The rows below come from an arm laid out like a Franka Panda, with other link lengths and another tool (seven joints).
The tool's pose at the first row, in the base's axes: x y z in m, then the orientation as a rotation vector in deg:
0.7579, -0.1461, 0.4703, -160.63, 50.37, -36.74
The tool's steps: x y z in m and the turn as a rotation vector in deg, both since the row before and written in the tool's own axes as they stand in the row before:
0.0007, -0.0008, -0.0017, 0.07, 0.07, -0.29
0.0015, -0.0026, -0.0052, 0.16, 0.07, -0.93
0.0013, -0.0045, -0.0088, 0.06, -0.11, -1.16
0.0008, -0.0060, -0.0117, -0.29, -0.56, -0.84
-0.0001, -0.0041, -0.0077, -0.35, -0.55, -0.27
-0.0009, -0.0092, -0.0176, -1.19, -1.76, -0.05
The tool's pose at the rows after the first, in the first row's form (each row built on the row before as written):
0.7581, -0.1458, 0.4723, -160.74, 49.95, -36.90
0.7583, -0.1445, 0.4782, -161.16, 48.62, -37.17
0.7576, -0.1415, 0.4877, -161.81, 47.00, -37.19
0.7560, -0.1369, 0.4999, -162.61, 45.92, -36.42
0.7546, -0.1334, 0.5078, -163.13, 45.65, -35.57
0.7509, -0.1252, 0.5255, -164.35, 45.94, -32.70

